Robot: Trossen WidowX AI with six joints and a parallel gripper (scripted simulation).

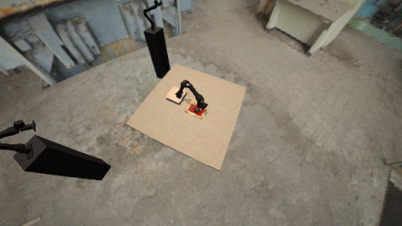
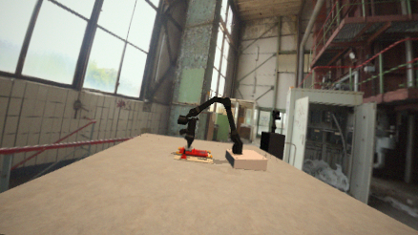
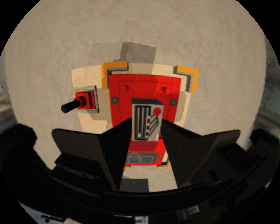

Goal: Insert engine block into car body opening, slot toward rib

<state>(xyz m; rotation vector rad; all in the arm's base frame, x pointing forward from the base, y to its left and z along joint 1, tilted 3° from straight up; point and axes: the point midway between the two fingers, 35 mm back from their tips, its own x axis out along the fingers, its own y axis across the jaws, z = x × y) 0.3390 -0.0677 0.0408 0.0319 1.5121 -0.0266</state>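
Right now the grey engine block is 1 cm below my gripper tip.
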